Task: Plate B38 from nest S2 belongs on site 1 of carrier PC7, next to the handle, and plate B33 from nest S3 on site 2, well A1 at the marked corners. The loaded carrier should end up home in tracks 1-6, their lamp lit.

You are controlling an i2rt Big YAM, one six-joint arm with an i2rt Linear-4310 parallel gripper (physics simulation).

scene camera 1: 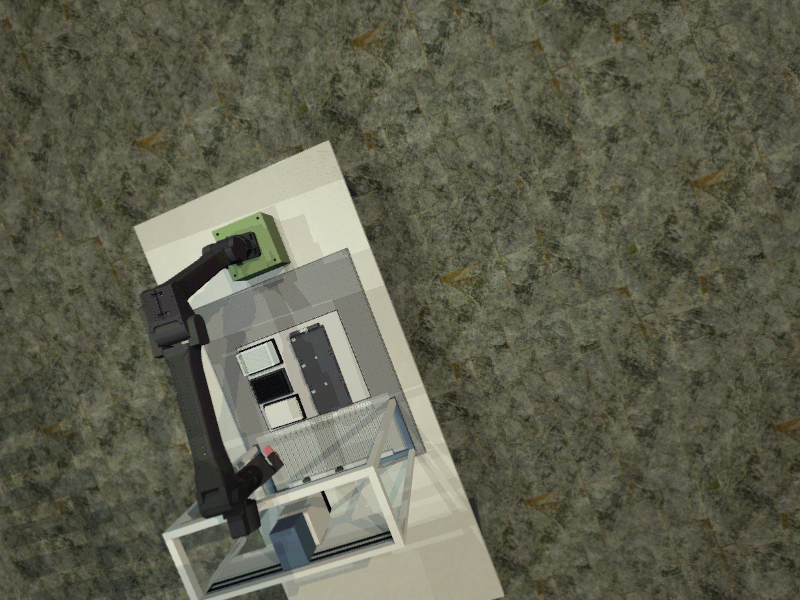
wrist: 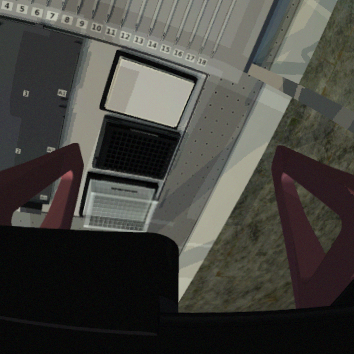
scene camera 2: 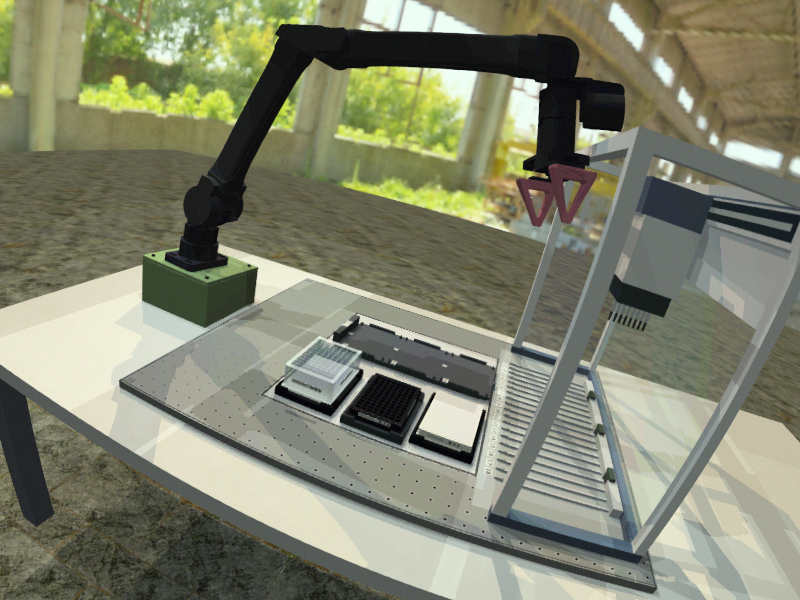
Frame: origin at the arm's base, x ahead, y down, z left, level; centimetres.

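Seen in the pictures: gripper, fingertip midpoint: [scene camera 1: 263,466] [wrist: 176,154] [scene camera 2: 550,224]; arm's base, origin of the base link: [scene camera 1: 241,248] [scene camera 2: 196,262].
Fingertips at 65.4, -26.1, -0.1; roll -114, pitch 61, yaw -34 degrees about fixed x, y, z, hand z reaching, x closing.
Pixels of each thing's middle, then the offset from my fingertips to it, as dx, dy, dz.
- dark carrier, body centre: [wrist: 20,126] [scene camera 2: 418,355] [scene camera 1: 320,369] -16.5, +33.0, +11.4
- black plate, body centre: [scene camera 2: 386,401] [wrist: 136,152] [scene camera 1: 270,387] -15.2, +32.6, -8.7
- white plate, body centre: [scene camera 2: 452,420] [wrist: 149,93] [scene camera 1: 283,412] -4.6, +32.6, -6.8
My gripper [scene camera 1: 270,453] [scene camera 2: 552,222] [wrist: 176,154] is open and empty, high above the deck beside the gantry frame. The dark carrier [scene camera 1: 326,368] [scene camera 2: 413,355] [wrist: 40,107] lies on the light panel outside the tracks. It bears no plates; site labels 2 and 3 show in the wrist view. Beside it, three nests in a row hold a clear, lidded-looking plate [scene camera 1: 259,357] [scene camera 2: 323,368] [wrist: 122,202] at the handle end, a black plate [scene camera 1: 271,385] [scene camera 2: 387,400] [wrist: 137,149] in the middle, and a white plate [scene camera 1: 284,411] [scene camera 2: 452,423] [wrist: 150,92] nearest the tracks. Plate and nest names are unreadable.
The track deck [scene camera 1: 329,445] [scene camera 2: 549,413] [wrist: 160,22] carries no carrier where visible; numbers 4 to 18 show in the wrist view. The gantry frame [scene camera 1: 386,505] [scene camera 2: 569,322] rises around it, with a pipetting head [scene camera 1: 292,541] [scene camera 2: 659,258]. No lit lamp is discernible.
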